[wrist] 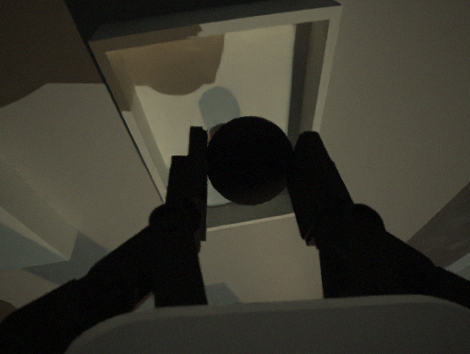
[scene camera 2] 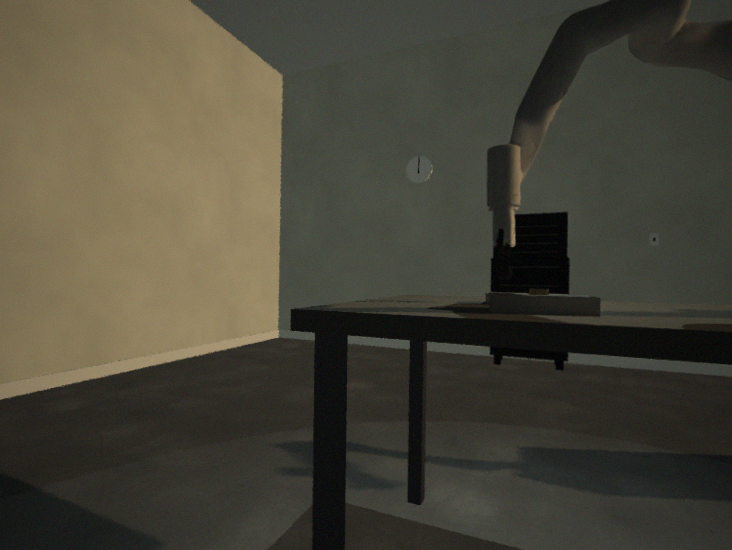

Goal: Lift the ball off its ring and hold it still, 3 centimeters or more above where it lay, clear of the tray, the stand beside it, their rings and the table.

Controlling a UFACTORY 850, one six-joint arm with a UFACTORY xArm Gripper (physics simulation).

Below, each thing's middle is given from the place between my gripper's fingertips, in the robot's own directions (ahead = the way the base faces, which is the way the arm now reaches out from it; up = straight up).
I see my gripper right at the dark ball (wrist: 250, 160). The rest, counted from my hand: tray (wrist: 166, 73) 70 mm below, 50 mm behind.
